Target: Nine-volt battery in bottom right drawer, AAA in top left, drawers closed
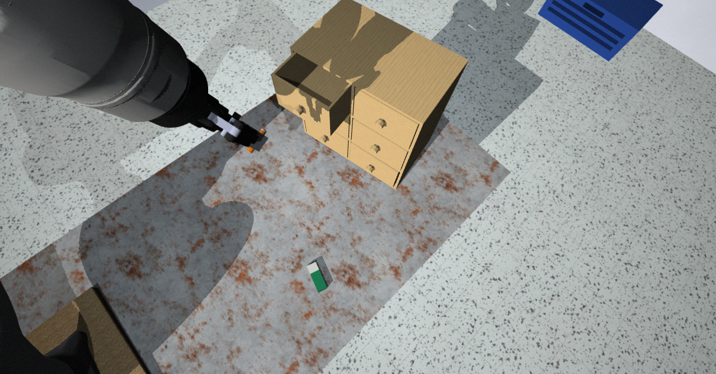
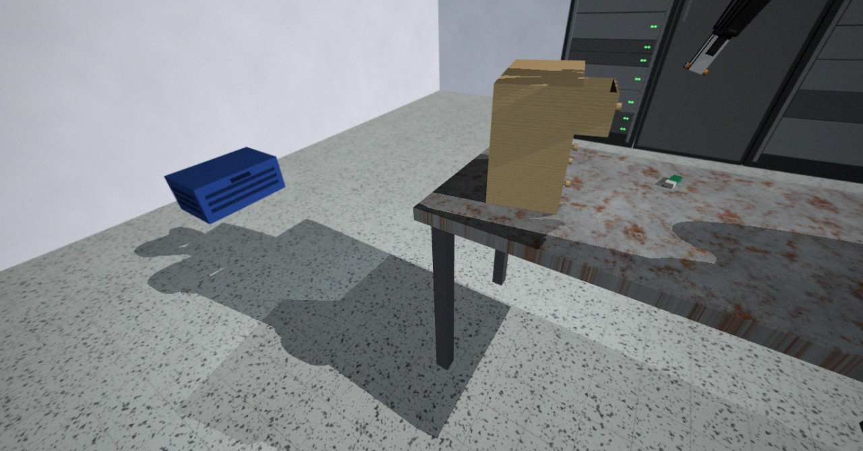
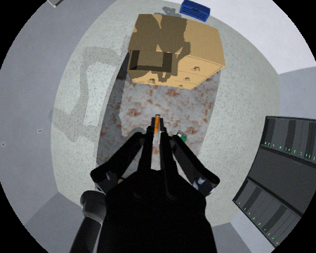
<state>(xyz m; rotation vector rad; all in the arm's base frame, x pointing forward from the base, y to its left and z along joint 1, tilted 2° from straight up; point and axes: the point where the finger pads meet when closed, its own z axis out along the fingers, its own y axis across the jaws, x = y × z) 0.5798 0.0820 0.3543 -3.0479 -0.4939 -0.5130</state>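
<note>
Now: hand 3 cm above the orange AAA battery and 1 cm short of it. Round my hand: green-and-white nine-volt battery (36 cm below, 18 cm to the right, 3 cm behind); black nine-volt battery (35 cm below, 31 cm ahead, 1 cm to the right).
</note>
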